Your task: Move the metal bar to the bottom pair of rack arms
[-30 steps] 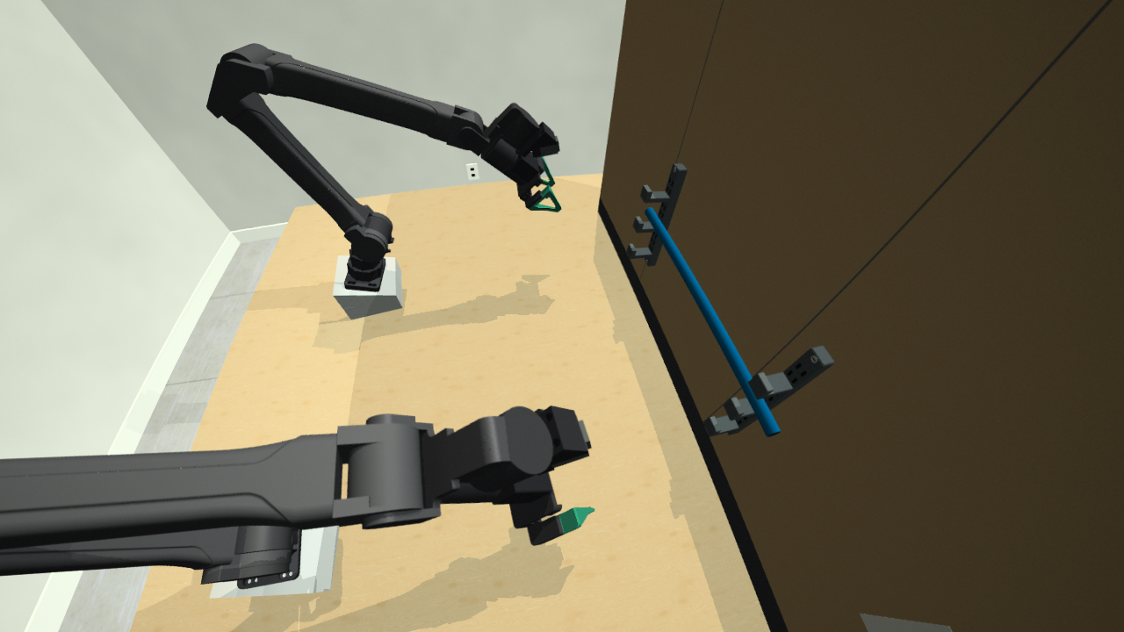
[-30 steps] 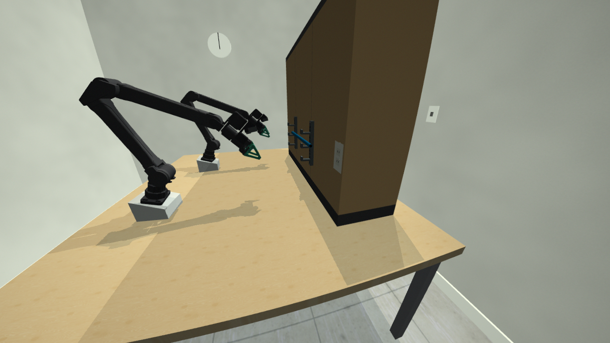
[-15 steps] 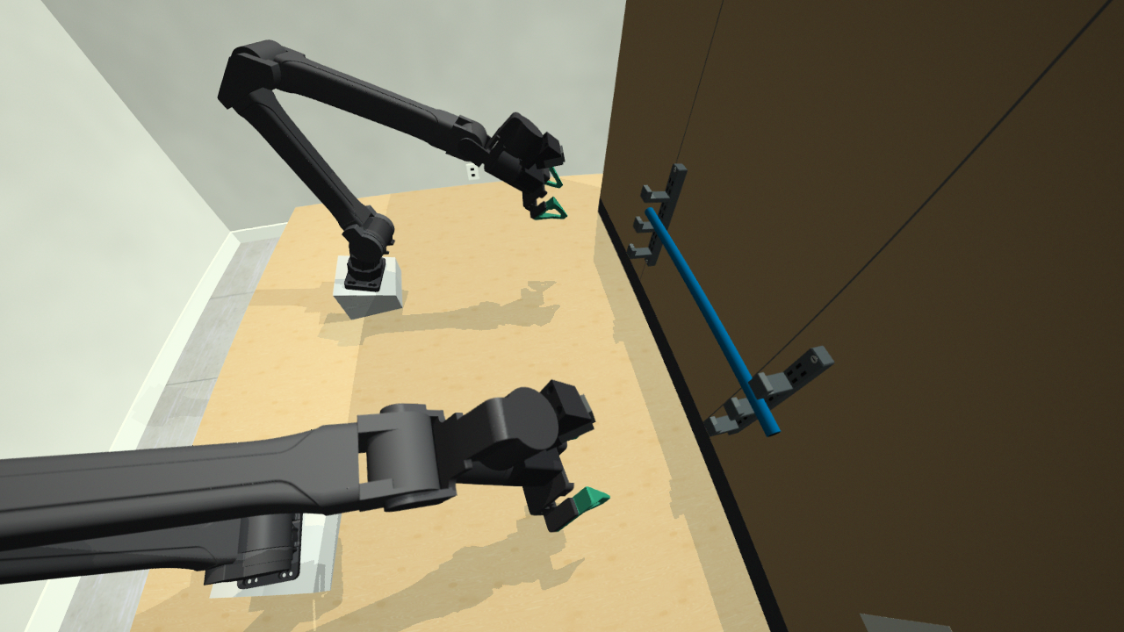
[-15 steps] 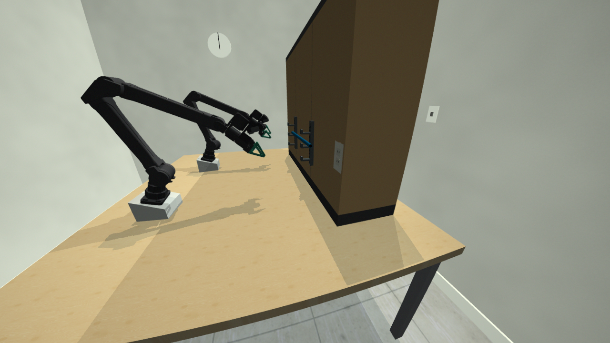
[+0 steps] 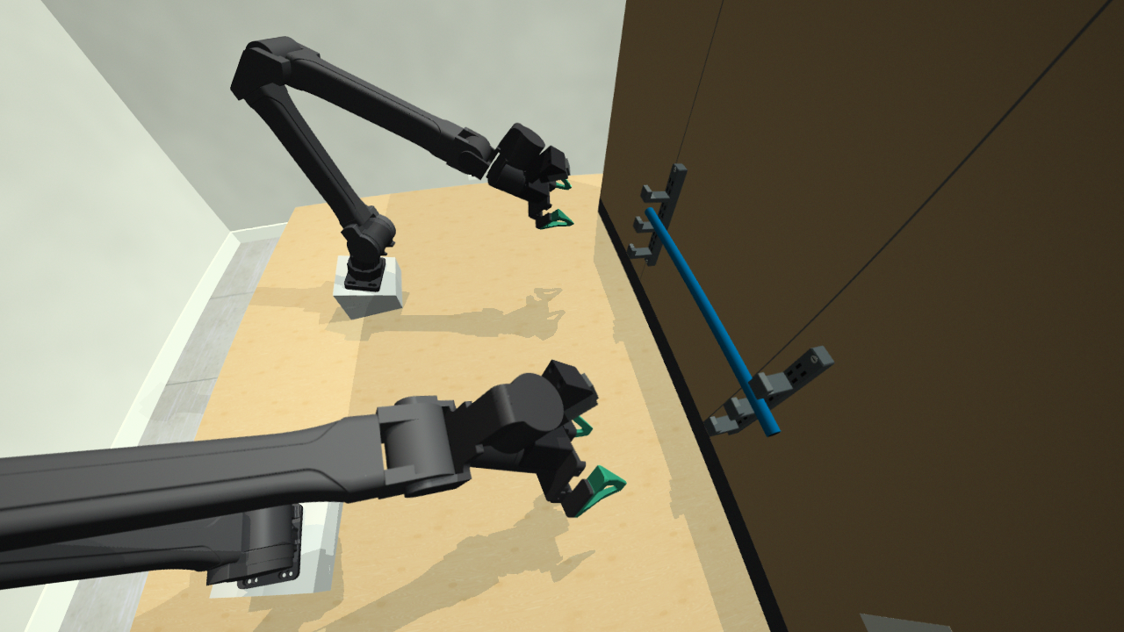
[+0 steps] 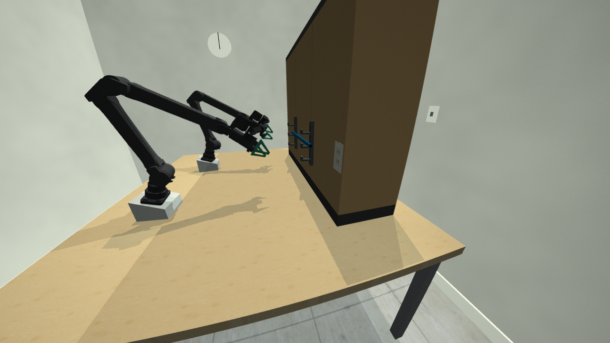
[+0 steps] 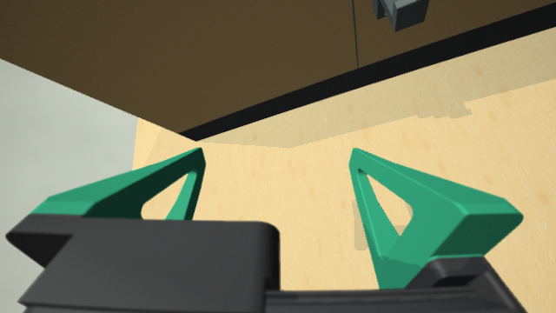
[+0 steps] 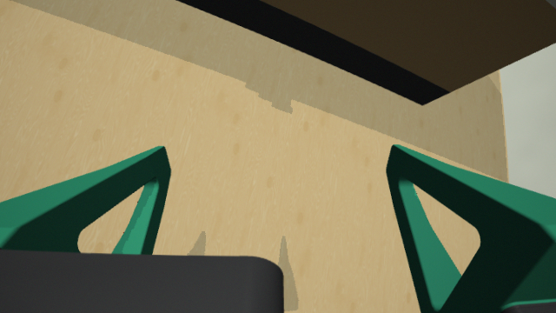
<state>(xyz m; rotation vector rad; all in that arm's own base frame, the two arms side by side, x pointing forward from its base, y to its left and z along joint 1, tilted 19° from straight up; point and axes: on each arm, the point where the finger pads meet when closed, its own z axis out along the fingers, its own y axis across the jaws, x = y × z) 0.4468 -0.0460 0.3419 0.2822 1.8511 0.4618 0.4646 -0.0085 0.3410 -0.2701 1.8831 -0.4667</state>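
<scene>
Now: left hand 21 cm short of the blue metal bar, 30 cm to the left of it and 3 cm below it. The rest, counted from my left hand: black plinth (23 cm ahead, 26 cm to the right, 23 cm below); tall brown cabinet (38 cm ahead, 23 cm to the right, 19 cm above).
Right now my right hand is 20 cm short of the blue metal bar, 24 cm to the right of it and 4 cm below it. Round my right hand: black plinth 22 cm ahead, 29 cm to the left, 22 cm below; tall brown cabinet 37 cm ahead, 31 cm to the left, 20 cm above.
</scene>
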